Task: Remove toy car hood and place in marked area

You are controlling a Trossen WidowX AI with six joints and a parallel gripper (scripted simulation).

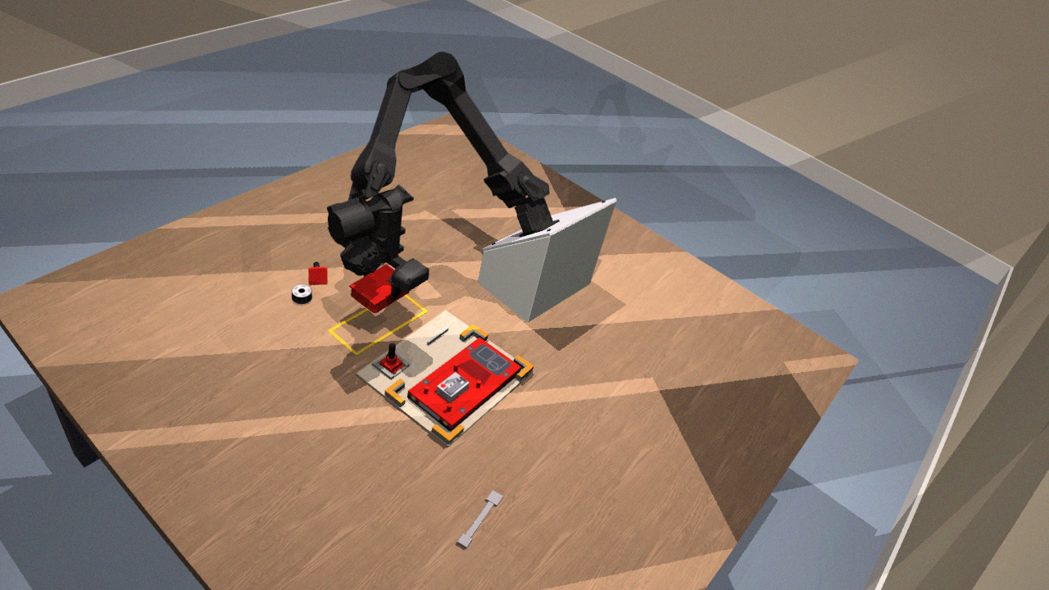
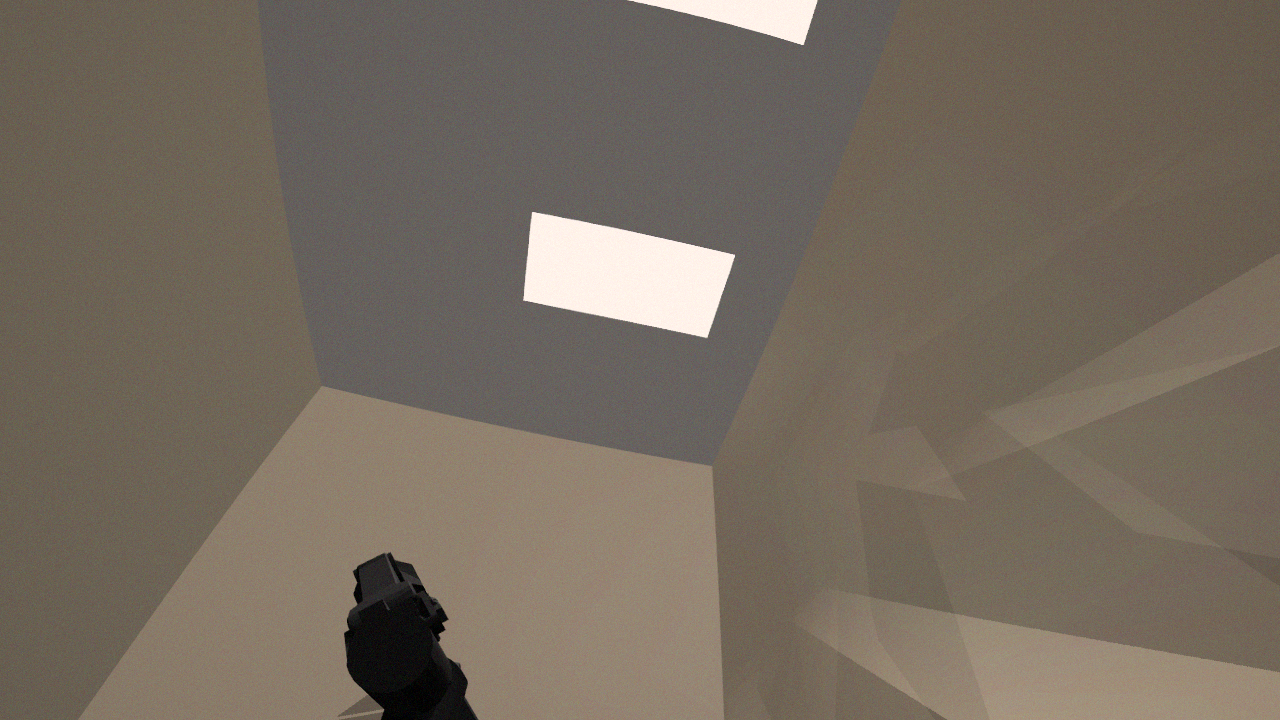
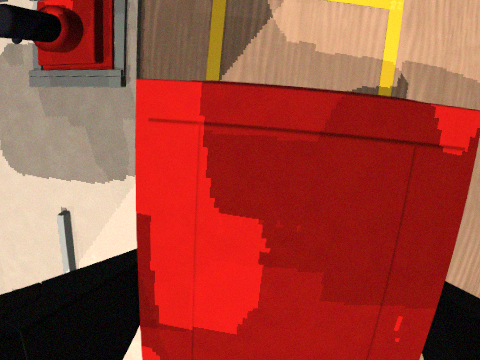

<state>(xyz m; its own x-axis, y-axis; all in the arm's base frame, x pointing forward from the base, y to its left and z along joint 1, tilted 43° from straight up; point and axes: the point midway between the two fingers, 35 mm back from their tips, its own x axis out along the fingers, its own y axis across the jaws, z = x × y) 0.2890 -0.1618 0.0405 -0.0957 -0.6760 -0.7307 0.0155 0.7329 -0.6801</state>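
The red-and-black post lies 70 mm ahead of my gripper tip, 100 mm to the left of it and 50 mm below it. From my gripper tip the other things lie so: wheel (70 mm ahead, 150 mm to the right, 80 mm below); then grey bar (200 mm ahead, 430 mm to the left, 90 mm below); then red hood (right at my gripper tip).
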